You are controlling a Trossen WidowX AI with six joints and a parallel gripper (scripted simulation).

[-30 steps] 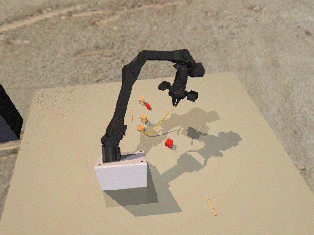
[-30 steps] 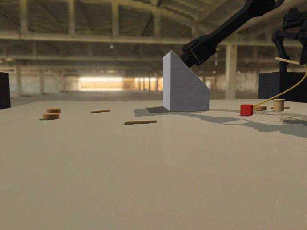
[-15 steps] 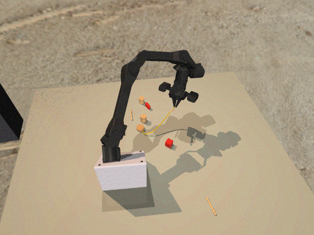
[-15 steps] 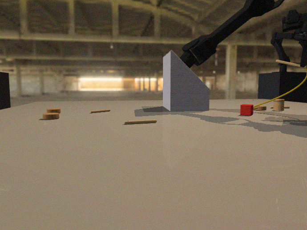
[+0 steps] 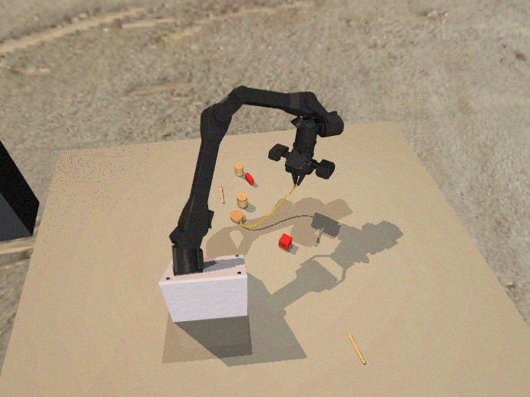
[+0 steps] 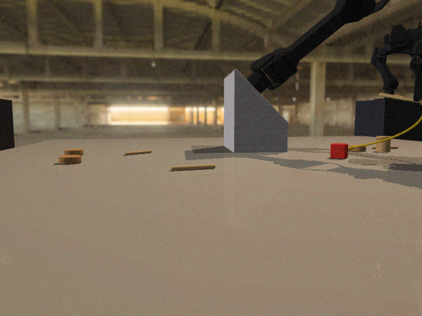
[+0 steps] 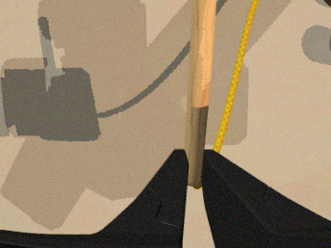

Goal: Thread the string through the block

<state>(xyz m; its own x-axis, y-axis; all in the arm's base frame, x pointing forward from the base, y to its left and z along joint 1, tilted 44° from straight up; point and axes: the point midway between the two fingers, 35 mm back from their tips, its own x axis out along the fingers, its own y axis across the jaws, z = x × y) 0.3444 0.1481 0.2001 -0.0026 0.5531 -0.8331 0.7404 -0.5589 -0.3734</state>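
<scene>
Right now the red cube is 60 mm behind my gripper tip, 120 mm to the right of it and 100 mm below it. From my gripper tip the other things lie so: round wooden button: 180 mm behind, 110 mm below.
</scene>
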